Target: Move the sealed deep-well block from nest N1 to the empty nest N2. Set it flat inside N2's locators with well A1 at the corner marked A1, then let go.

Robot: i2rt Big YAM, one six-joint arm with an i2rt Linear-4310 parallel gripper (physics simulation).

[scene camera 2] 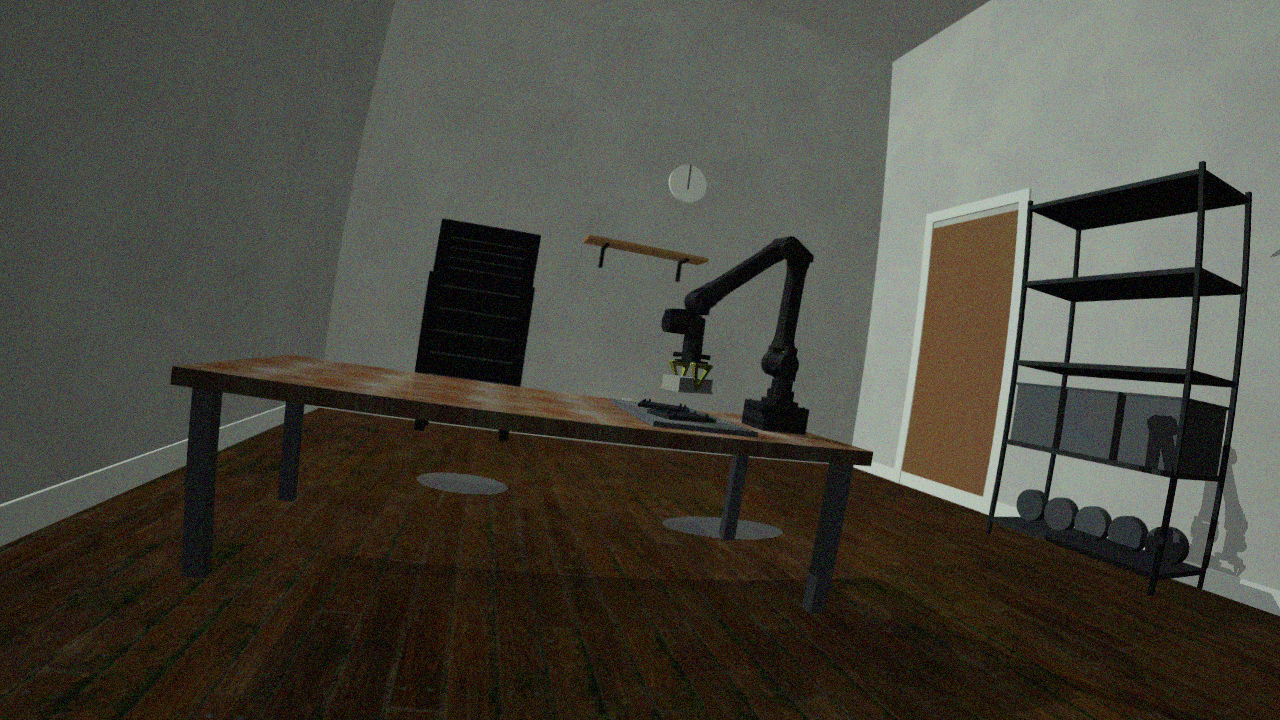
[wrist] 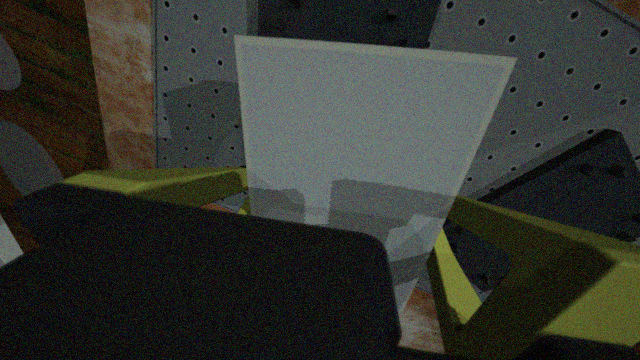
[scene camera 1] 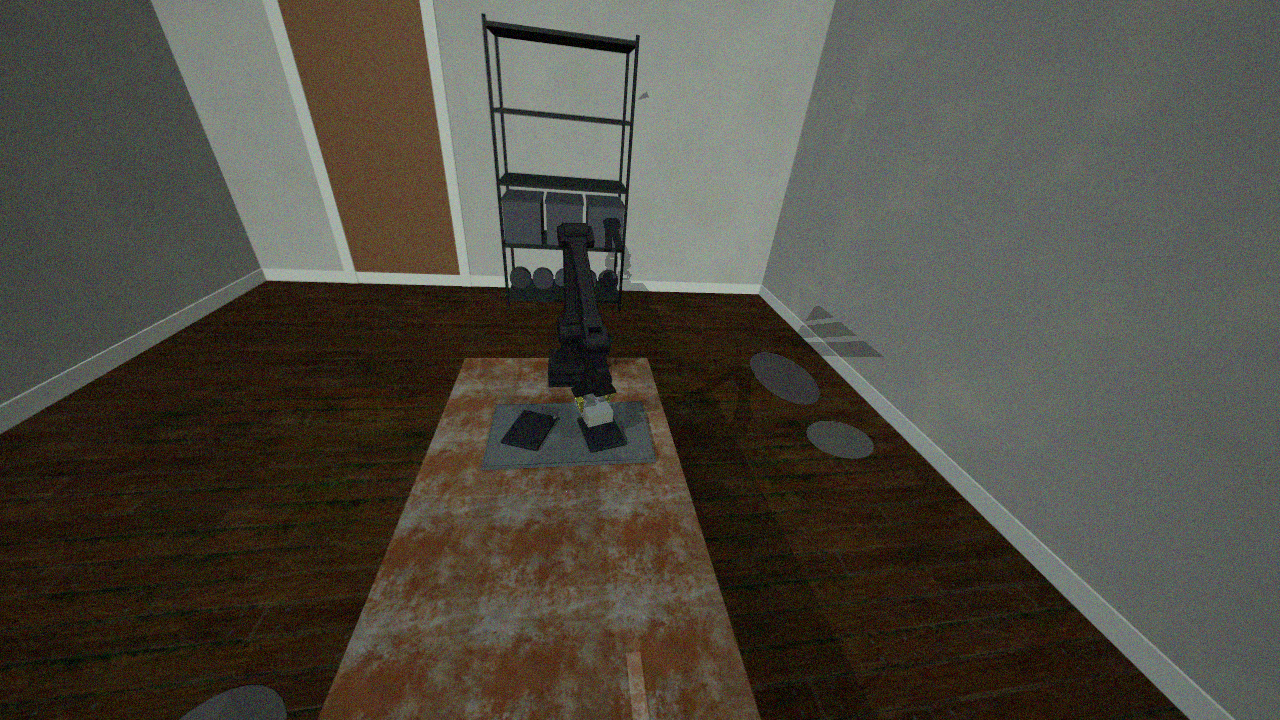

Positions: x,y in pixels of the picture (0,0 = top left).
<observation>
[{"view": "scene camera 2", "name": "my gripper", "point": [687,387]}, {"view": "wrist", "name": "my gripper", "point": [343,185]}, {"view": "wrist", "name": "pale grey block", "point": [376,139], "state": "held by my gripper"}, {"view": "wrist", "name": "dark nest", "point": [412,31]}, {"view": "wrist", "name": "dark nest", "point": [584,187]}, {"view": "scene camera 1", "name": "pale grey block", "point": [596,411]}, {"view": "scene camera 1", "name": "dark nest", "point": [605,436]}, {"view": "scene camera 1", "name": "dark nest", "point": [530,429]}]
</observation>
